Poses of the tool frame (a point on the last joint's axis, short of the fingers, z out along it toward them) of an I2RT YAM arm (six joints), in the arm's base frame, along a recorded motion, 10 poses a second.
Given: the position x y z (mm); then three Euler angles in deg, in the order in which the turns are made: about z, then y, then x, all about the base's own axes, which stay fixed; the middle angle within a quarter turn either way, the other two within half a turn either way.
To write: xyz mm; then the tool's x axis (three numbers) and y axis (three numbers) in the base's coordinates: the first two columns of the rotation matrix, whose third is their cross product. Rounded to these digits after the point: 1 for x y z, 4 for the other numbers.
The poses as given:
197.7 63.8 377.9 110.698 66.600 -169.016
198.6 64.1 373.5 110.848 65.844 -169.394
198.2 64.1 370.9 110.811 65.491 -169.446
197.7 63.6 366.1 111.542 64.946 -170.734
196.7 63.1 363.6 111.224 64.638 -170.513
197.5 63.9 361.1 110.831 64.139 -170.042
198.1 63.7 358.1 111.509 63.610 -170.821
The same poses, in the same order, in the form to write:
197.7 63.8 377.9 -0.1404 -0.8565 -0.4967 -0.3715 0.5105 -0.7754
198.6 64.1 373.5 -0.1456 -0.8588 -0.4912 -0.3824 0.5068 -0.7726
198.2 64.1 370.9 -0.1474 -0.8597 -0.4890 -0.3878 0.5051 -0.7711
197.7 63.6 366.1 -0.1555 -0.8645 -0.4781 -0.3939 0.4981 -0.7725
196.7 63.1 363.6 -0.1551 -0.8655 -0.4763 -0.3993 0.4959 -0.7711
197.5 63.9 361.1 -0.1551 -0.8652 -0.4768 -0.4077 0.4957 -0.7669
198.1 63.7 358.1 -0.1630 -0.8661 -0.4726 -0.4135 0.4949 -0.7642

